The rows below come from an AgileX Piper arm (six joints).
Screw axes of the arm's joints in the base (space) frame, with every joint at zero. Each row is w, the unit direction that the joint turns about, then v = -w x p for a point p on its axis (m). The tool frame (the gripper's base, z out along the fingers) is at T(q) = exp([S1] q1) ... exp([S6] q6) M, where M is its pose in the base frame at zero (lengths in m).
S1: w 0 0 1 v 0.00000 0.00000 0.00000
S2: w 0 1 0 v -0.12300 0.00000 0.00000
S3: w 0 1 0 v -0.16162 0.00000 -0.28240
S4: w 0.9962 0 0.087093 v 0.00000 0.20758 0.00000
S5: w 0 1 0 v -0.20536 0.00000 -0.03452
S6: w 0.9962 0 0.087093 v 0.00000 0.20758 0.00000
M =
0.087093 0 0.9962 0.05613
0 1 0 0.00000
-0.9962 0 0.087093 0.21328
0 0 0 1
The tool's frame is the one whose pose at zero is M.
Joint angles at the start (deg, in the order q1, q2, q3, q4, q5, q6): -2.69, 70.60, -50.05, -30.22, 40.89, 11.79
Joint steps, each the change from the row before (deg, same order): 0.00, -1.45, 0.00, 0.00, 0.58, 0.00; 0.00, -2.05, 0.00, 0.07, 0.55, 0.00; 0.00, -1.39, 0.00, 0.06, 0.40, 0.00; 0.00, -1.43, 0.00, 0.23, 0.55, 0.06; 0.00, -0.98, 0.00, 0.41, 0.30, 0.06; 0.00, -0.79, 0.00, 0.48, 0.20, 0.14; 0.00, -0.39, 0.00, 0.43, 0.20, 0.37; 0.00, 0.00, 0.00, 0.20, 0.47, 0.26; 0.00, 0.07, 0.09, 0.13, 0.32, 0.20; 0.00, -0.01, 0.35, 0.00, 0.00, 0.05; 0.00, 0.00, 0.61, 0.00, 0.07, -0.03; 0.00, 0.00, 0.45, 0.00, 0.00, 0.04
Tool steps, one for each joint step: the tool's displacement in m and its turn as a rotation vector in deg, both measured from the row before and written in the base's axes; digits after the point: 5 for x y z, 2 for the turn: -0.00500, -0.00011, 0.00565, -0.12, -0.94, -0.28; -0.00696, 0.00006, 0.00792, -0.07, -1.57, -0.29; -0.00491, 0.00005, 0.00519, -0.03, -1.04, -0.21; -0.00535, 0.00015, 0.00500, 0.17, -0.98, -0.35; -0.00365, 0.00039, 0.00327, 0.39, -0.76, -0.25; -0.00293, 0.00048, 0.00254, 0.52, -0.69, -0.26; -0.00158, 0.00038, 0.00105, 0.64, -0.37, -0.41; -0.00059, -0.00003, -0.00051, 0.35, 0.31, -0.43; -0.00028, -0.00003, -0.00109, 0.25, 0.36, -0.31; -0.00049, 0.00002, -0.00185, 0.05, 0.32, -0.04; -0.00091, 0.00001, -0.00334, 0.01, 0.68, -0.01; -0.00063, 0.00003, -0.00241, 0.05, 0.44, -0.03
